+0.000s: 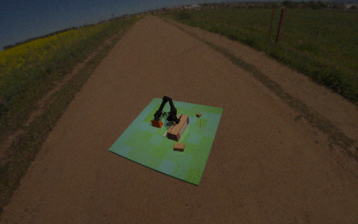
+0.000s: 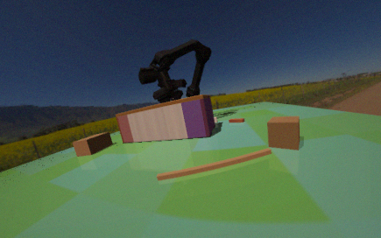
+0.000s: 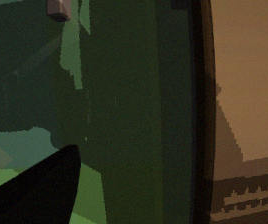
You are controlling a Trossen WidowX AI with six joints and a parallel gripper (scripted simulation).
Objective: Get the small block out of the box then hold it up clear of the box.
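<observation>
My gripper tip is now 4 cm to the left of the long box, 3 cm short of it and 3 cm above it. The rest, counted from my gripper tip: thin orange stick: 34 cm ahead, 14 cm to the left, 8 cm below; red flat piece: 25 cm to the left, 8 cm below, 3 cm ahead; brown cube: 29 cm ahead, 28 cm to the left, 6 cm below.
</observation>
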